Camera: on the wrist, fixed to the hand. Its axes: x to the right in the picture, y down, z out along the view.
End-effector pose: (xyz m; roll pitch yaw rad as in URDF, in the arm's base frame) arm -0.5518 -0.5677 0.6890 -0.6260 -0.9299 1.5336
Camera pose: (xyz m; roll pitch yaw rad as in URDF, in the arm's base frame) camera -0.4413 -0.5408 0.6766 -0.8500 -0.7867 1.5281
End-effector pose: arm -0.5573 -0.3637 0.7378 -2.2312 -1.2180 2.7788
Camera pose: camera -0.4530 -0.3728 0.7841 -2.0814 -1.1995 2.3753
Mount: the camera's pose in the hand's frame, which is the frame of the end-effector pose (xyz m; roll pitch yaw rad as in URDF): 0.0086 -0.0698 -0.0903 -0.2234 0.1182 0.0811
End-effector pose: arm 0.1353 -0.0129 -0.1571 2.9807 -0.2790 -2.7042
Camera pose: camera 0.1826 -0.0828 -0.0798 2.7748 -0.4081 -2.7702
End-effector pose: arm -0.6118 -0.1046 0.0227 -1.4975 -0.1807 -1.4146
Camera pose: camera -0.7063 -0.1166 0.0862 -1.7105 -0.0906 -1.5270
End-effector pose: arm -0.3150 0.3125 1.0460 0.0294 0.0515 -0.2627
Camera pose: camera -0.3287 0.2467 0.9534 -0.1895 0.1671 -0.1775
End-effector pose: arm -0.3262 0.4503 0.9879 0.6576 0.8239 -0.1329
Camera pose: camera -0.4034 0.4606 0.9041 0.5854 0.8576 0.0761
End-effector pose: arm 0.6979 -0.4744 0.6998 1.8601 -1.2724 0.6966
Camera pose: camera 0.6617 -0.3659 0.6959 1.1926 -1.3634 1.1494
